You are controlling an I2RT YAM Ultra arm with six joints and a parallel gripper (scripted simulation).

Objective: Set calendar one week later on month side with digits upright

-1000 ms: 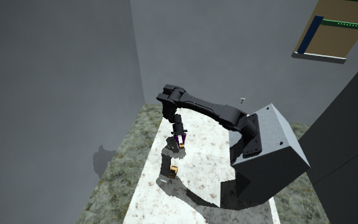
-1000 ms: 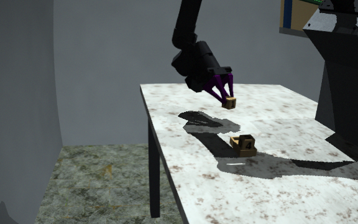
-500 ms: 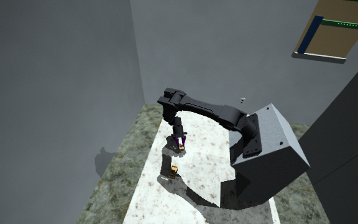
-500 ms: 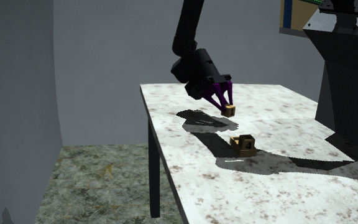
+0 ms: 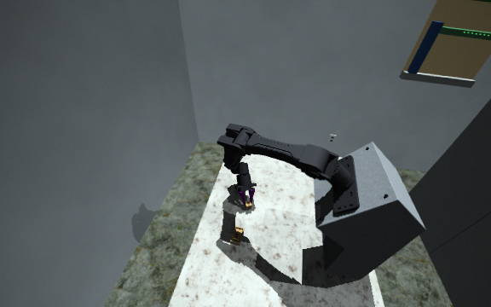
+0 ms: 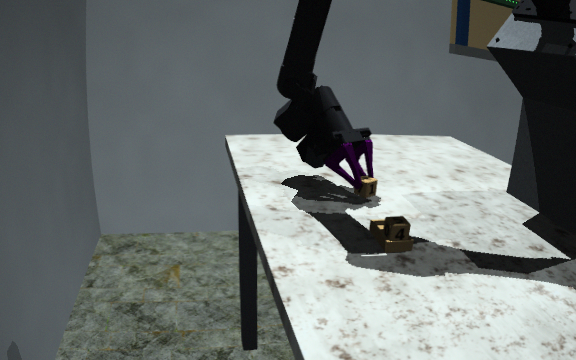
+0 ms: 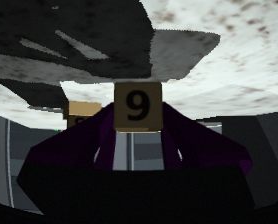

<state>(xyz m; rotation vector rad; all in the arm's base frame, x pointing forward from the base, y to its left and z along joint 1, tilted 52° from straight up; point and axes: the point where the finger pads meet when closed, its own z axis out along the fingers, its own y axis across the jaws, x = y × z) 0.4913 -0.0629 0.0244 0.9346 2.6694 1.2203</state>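
My hand is 1 cm to the right of the wooden digit cube and 1 cm above it.
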